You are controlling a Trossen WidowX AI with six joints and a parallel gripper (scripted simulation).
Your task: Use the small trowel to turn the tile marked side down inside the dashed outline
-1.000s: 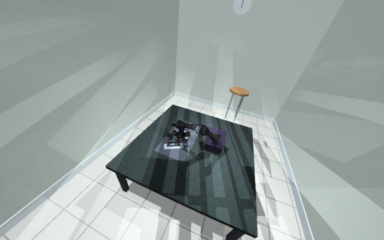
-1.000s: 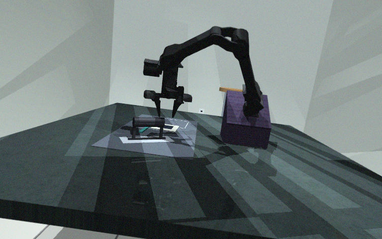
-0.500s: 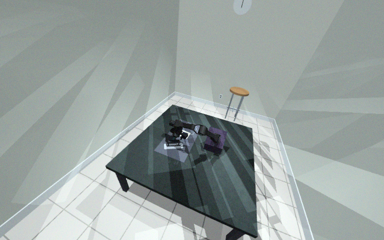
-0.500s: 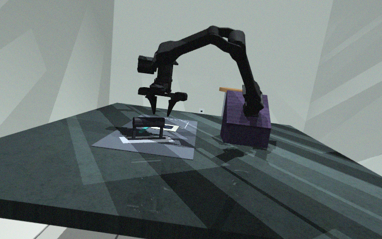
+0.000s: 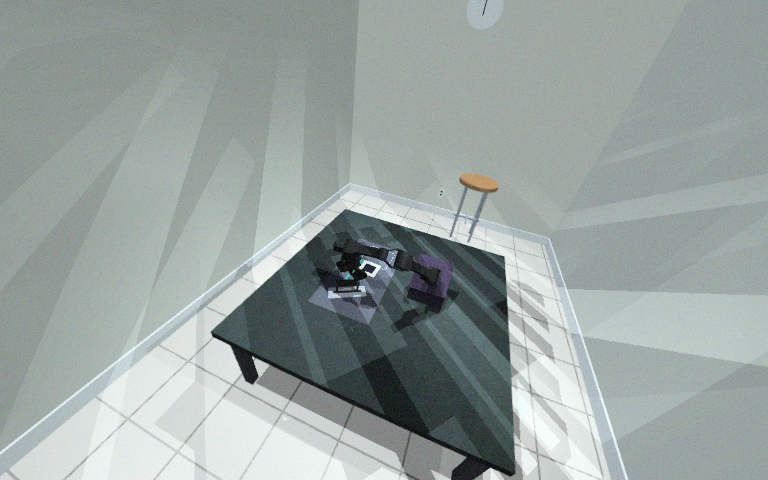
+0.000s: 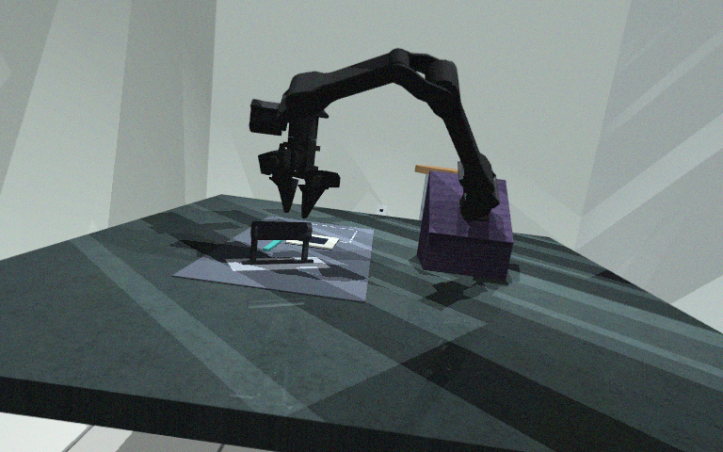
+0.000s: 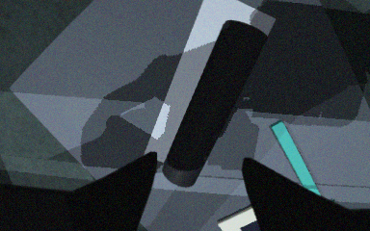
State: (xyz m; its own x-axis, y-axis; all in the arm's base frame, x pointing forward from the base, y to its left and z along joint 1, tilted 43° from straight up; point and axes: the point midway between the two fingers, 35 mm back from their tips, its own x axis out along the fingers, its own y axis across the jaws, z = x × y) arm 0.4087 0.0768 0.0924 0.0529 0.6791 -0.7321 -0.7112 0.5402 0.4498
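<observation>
Right now the small trowel is 70 mm below my gripper tip. Round my gripper tip: grey mat 150 mm to the right, 120 mm below, 10 mm behind; teal piece 200 mm to the right, 100 mm below, 50 mm ahead; tile 210 mm to the right, 100 mm below, 30 mm behind.
</observation>
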